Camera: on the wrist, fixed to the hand. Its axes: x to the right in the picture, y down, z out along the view.
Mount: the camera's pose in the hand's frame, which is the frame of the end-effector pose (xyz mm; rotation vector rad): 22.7 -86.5 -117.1 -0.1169 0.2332 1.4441
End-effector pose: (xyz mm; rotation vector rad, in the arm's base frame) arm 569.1 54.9 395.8 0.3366 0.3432 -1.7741
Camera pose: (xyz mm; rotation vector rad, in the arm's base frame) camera 484.9 101.1 284.1 0.5195 0.2438 -0.2987
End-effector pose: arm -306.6 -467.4 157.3 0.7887 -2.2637 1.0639
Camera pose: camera -239.7 -425.1 281.6 -1.1954 -2.4711 1.3717
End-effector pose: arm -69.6 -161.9 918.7 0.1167 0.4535 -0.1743
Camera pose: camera -116.0 -232.1 797.7 0.3233 0.5153 1.2922
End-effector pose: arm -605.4 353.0 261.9 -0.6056 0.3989 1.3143
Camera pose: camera -508.8 286.4 172.8 -0.5492 1.0602 2.6535
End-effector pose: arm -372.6 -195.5 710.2 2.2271 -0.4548 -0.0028
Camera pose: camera -305.4 -65.1 724.5 1.3232 -1.7255 0.9227
